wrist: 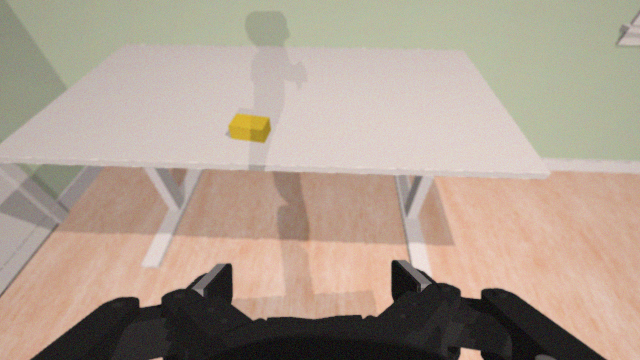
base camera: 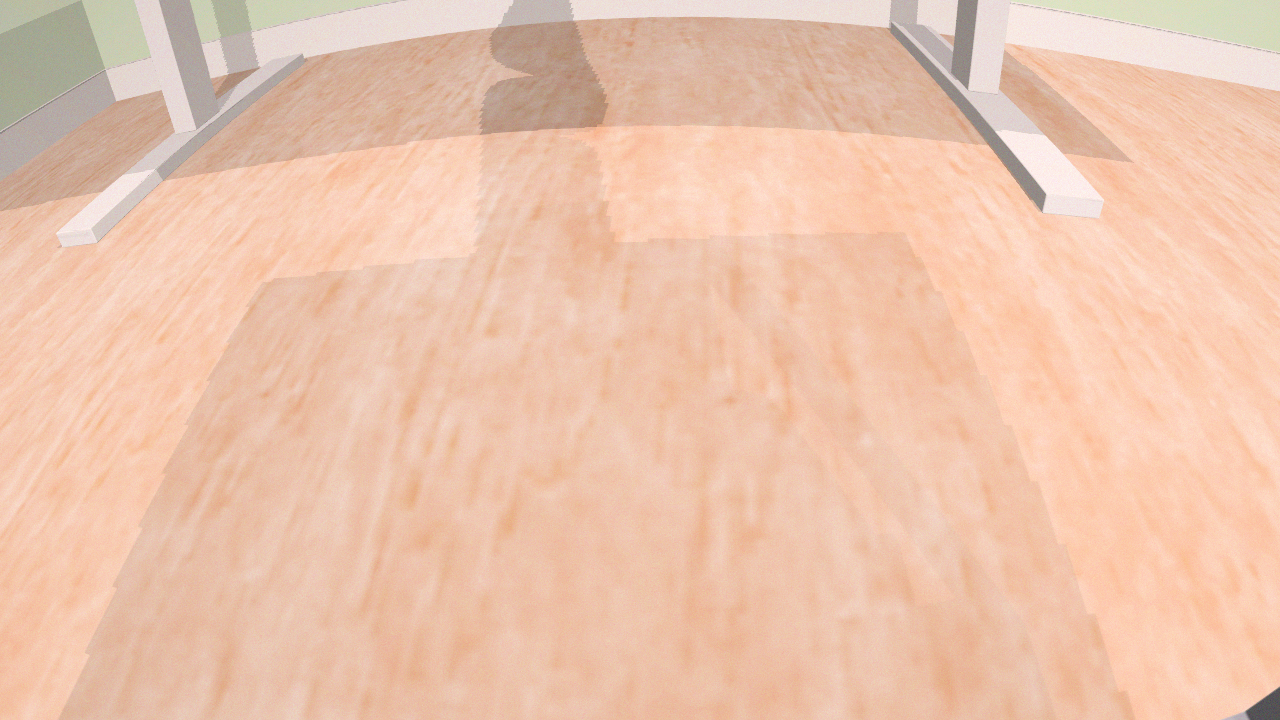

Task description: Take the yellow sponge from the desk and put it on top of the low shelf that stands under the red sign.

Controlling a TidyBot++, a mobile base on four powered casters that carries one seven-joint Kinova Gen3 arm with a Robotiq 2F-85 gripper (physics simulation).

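Frame: origin at the arm's base, x up, y ahead, z left, level; metres.
Where they show: gripper, fingertip midpoint: (wrist: 312,279).
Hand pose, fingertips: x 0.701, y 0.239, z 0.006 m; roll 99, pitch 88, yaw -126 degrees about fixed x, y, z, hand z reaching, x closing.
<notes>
After its pixels a point has its place.
The yellow sponge (wrist: 249,128) @[y 0.831, x 0.368, z 0.162 m] lies flat on the white desk (wrist: 390,110) @[y 0.962, x 0.324, z -0.273 m], left of the desk's middle and near its front edge, in the wrist view. My gripper (wrist: 312,279) @[y 0.239, x 0.701, z 0.006 m] is open and empty. It is in front of the desk, apart from the sponge, which shows beyond and a little left of the fingers. The low shelf and the red sign do not show in either view.
The desk's left foot (base camera: 120,201) (wrist: 162,242) and right foot (base camera: 1047,165) (wrist: 416,245) stand on the wooden floor (base camera: 626,447) @[y 0.426, x -0.396, z 0.001 m]. A green wall (wrist: 550,100) @[y 1.374, x 0.076, z -1.231 m] is behind the desk. A white panel stands at the left edge of the wrist view.
</notes>
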